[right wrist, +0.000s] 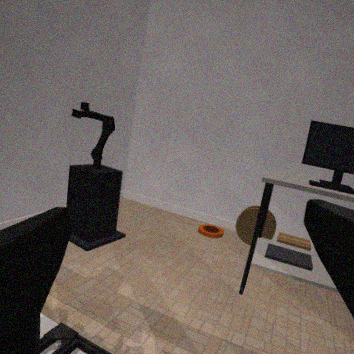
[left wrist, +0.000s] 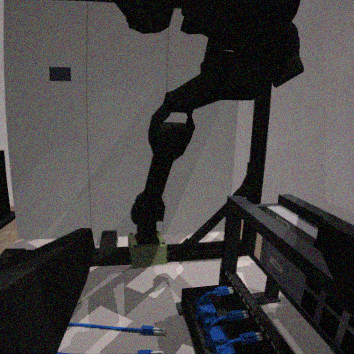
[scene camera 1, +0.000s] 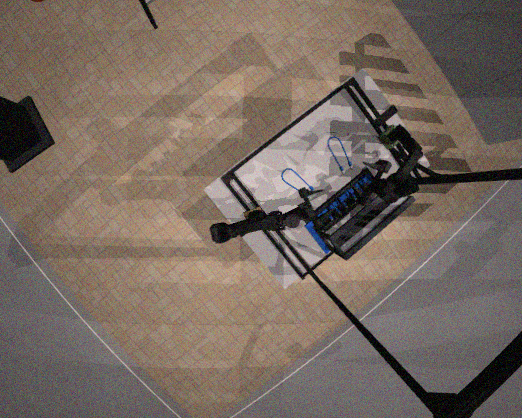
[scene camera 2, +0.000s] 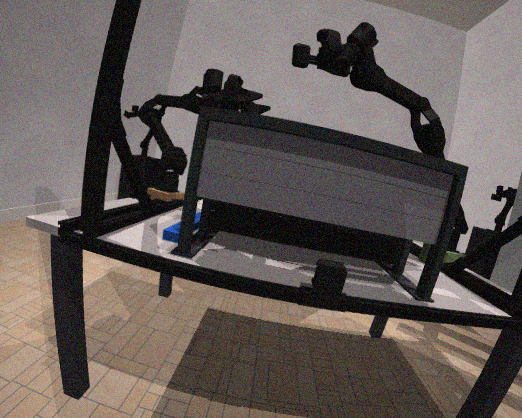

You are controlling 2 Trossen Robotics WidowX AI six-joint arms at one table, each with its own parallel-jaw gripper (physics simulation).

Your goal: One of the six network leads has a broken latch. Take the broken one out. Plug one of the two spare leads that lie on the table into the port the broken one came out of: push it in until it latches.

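Places are measured from the left arm's base along level axes (x ahead, y left, z up), in millimetres.
Pixels of known places: left gripper, fingertip midpoint: (left wrist: pixel 205 235) (scene camera 1: pixel 328 199) (scene camera 2: pixel 266 102); right gripper, fingertip midpoint: (right wrist: pixel 188 215) (scene camera 1: pixel 356 173) (scene camera 2: pixel 308 64); left arm's base at its link origin: (scene camera 1: pixel 255 218) (scene camera 2: pixel 167 190); right arm's base at its link origin: (left wrist: pixel 146 238) (scene camera 1: pixel 393 135).
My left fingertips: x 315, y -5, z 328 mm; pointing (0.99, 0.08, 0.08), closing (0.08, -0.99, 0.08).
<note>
Ahead of a thing's pixels: the offset from my left fingertips to its top centre. "spot": to the spot under its first point.
Blue network leads (scene camera 1: pixel 345 197) (left wrist: pixel 215 335) stand in a row along a black rack @[dx +219, dy -145, dz -111 mm] (scene camera 1: pixel 407 201) (scene camera 2: pixel 325 131) (left wrist: pixel 230 245). Which latch is broken cannot be made out. Two spare blue leads lie looped on the table; one spare lead @[spot: dx +239, dy +227, dz -367 mm] (scene camera 1: pixel 328 147) is nearer the right arm, the other spare lead (scene camera 1: pixel 283 178) beside my left gripper. A spare lead's plug @[dx +327, dy +83, dz -361 mm] (left wrist: pixel 149 330) shows in the left wrist view. My left gripper (scene camera 1: pixel 326 202) (scene camera 2: pixel 266 101) (left wrist: pixel 205 235) is open at the rack's left end, above the table. My right gripper (scene camera 1: pixel 372 173) (right wrist: pixel 188 215) is open and raised above the rack's right part, facing the room.
A blue block (scene camera 1: pixel 317 237) (scene camera 2: pixel 176 232) lies by the rack's left foot. Black rails (scene camera 1: pixel 287 132) (scene camera 2: pixel 240 283) edge the white table. A small black box (scene camera 2: pixel 330 277) sits on one rail. Upright black posts (scene camera 2: pixel 100 120) (left wrist: pixel 260 150) stand at the table's ends.
</note>
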